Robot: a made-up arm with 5 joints.
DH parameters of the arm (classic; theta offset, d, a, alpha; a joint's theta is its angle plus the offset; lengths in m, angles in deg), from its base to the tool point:
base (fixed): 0 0.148 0 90
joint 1: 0 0.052 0.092 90
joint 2: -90 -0.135 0.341 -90
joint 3: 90 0.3 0.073 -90
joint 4: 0 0.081 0.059 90
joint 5: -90 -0.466 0.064 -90
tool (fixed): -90 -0.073 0 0
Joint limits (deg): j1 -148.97..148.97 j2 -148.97..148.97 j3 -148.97..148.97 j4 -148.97..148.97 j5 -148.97..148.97
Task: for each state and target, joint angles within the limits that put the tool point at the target. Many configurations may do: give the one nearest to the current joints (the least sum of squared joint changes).
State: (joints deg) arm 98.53 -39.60 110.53 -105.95 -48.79
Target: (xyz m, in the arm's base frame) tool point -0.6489 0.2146 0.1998
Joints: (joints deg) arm 144.16 -41.03 56.36 -123.47 -39.10
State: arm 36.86 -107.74 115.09 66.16 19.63
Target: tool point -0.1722 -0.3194 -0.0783
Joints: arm 84.49 -108.76 101.89 17.96 17.28
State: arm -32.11 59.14 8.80 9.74 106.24
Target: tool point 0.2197 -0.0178 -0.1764
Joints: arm -39.35 95.50 -8.07 58.72 104.80
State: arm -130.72 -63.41 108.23 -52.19 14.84
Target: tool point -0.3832 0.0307 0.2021
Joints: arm -148.97 -30.13 135.58 -79.28 17.54
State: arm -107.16 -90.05 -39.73 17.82 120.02
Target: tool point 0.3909 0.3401 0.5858
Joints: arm -93.03 -49.18 -61.73 -24.35 118.58
